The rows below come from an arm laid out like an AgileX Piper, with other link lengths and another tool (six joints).
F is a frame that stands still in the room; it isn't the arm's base.
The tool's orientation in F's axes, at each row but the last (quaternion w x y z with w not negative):
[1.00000 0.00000 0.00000 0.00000]
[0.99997 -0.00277 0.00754 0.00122]
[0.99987 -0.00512 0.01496 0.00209]
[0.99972 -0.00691 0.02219 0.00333]
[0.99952 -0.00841 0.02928 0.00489]
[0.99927 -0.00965 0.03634 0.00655]
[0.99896 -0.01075 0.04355 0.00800]
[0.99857 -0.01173 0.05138 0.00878]
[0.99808 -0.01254 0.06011 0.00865]
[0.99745 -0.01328 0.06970 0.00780]
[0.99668 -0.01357 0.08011 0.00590]
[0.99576 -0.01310 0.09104 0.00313]
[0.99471 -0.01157 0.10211 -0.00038]
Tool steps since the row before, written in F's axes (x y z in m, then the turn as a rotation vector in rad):
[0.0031 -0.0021 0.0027 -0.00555 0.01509 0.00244]
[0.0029 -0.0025 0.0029 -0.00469 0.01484 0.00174]
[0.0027 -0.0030 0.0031 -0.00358 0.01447 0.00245]
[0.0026 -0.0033 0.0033 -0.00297 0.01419 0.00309]
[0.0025 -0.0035 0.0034 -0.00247 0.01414 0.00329]
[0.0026 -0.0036 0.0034 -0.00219 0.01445 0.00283]
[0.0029 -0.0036 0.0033 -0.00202 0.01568 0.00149]
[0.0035 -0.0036 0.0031 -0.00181 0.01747 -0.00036]
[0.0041 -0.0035 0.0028 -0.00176 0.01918 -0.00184]
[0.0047 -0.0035 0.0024 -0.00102 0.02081 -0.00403]
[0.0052 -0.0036 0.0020 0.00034 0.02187 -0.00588]
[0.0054 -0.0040 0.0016 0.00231 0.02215 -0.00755]
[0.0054 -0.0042 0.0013 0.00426 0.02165 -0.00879]
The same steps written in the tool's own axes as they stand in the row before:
[0.0031 -0.0021 0.0027 -0.00555 0.01509 0.00244]
[0.0028 -0.0025 0.0029 -0.00468 0.01484 0.00175]
[0.0026 -0.0030 0.0031 -0.00359 0.01446 0.00249]
[0.0024 -0.0034 0.0034 -0.00301 0.01417 0.00315]
[0.0023 -0.0036 0.0035 -0.00253 0.01411 0.00338]
[0.0023 -0.0037 0.0035 -0.00221 0.01442 0.00295]
[0.0025 -0.0037 0.0035 -0.00191 0.01568 0.00166]
[0.0031 -0.0037 0.0034 -0.00148 0.01750 -0.00012]
[0.0037 -0.0036 0.0032 -0.00122 0.01925 -0.00154]
[0.0043 -0.0036 0.0029 -0.00016 0.02092 -0.00356]
[0.0048 -0.0037 0.0027 0.00149 0.02201 -0.00514]
[0.0050 -0.0041 0.0024 0.00373 0.02231 -0.00641]
[0.0050 -0.0042 0.0023 0.00589 0.02184 -0.00724]

